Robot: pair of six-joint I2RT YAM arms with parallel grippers.
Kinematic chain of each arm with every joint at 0, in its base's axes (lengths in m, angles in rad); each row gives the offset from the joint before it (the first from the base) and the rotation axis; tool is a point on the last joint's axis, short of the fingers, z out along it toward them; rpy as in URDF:
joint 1: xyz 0 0 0.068 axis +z
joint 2: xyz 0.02 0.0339 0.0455 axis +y
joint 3: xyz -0.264 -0.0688 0 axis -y
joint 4: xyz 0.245 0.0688 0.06 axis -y
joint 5: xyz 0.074 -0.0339 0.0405 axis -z
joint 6: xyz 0.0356 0 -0.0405 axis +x
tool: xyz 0 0 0 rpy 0 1.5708 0
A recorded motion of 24 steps. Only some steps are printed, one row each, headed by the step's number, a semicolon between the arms.
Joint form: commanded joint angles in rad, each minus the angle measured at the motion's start. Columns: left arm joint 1, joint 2, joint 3, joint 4, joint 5, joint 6; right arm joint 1, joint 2, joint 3, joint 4, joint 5, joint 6.
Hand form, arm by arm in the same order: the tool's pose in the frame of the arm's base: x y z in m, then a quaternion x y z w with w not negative. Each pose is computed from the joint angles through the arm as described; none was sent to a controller.
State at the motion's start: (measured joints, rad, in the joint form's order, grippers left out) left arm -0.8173 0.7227 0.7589 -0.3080 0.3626 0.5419; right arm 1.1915 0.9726 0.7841 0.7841 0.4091 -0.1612
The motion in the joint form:
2: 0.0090 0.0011 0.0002 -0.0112 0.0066 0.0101; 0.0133 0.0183 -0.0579 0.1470 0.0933 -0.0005
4: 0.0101 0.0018 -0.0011 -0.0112 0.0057 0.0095; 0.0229 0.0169 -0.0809 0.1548 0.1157 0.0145
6: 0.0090 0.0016 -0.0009 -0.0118 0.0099 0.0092; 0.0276 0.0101 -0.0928 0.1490 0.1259 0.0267
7: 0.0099 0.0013 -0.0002 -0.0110 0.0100 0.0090; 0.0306 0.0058 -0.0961 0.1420 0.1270 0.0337
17: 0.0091 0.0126 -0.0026 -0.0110 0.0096 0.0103; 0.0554 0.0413 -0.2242 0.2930 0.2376 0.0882
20: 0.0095 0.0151 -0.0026 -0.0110 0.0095 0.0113; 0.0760 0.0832 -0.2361 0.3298 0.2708 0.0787
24: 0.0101 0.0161 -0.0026 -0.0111 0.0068 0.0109; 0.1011 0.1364 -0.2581 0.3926 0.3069 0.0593
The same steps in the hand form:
2: 0.1066 -0.1302 0.3269 0.58022 0.54218 -0.22101 0.56616; 0.0912 0.1901 0.3932 -0.09380 0.46938 0.33991 0.80953
4: 0.1069 -0.1302 0.3264 0.57985 0.54344 -0.22054 0.56552; 0.0901 0.1908 0.3862 -0.08855 0.47895 0.34159 0.80379
6: 0.1066 -0.1304 0.3264 0.58086 0.54225 -0.22254 0.56484; 0.0891 0.1902 0.3829 -0.08639 0.48485 0.34357 0.79964
7: 0.1067 -0.1302 0.3268 0.58035 0.54205 -0.22238 0.56562; 0.0884 0.1899 0.3820 -0.08691 0.48706 0.34601 0.79718
17: 0.1083 -0.1321 0.3243 0.58258 0.54530 -0.22214 0.56027; 0.0872 0.1924 0.3438 -0.04189 0.51516 0.34654 0.78280
20: 0.1087 -0.1324 0.3239 0.58304 0.54583 -0.22172 0.55943; 0.0861 0.2002 0.3345 -0.04266 0.52601 0.33811 0.77922
24: 0.1090 -0.1325 0.3237 0.58242 0.54708 -0.22063 0.55930; 0.0839 0.2085 0.3215 -0.04507 0.53567 0.32763 0.77697

